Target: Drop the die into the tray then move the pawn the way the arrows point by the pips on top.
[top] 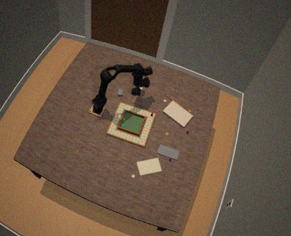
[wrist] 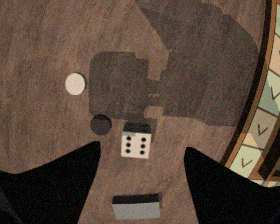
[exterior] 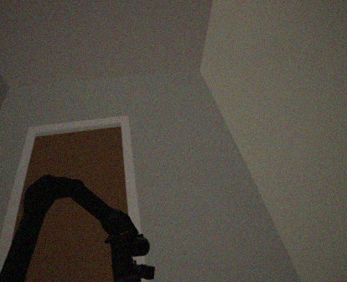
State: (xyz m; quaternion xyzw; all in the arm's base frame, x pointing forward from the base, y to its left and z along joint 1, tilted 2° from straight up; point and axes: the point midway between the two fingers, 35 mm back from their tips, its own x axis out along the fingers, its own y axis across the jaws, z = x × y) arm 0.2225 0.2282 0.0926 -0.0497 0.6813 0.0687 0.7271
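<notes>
My gripper tip is now 20 mm past the white die and 50 mm above it. From my gripper tip the other things lie so: red pawn: 160 mm ahead, 140 mm to the right, 30 mm below; grey card: 350 mm ahead, 380 mm to the right, 60 mm below; small grey block: 120 mm behind, 20 mm to the right, 50 mm below.
</notes>
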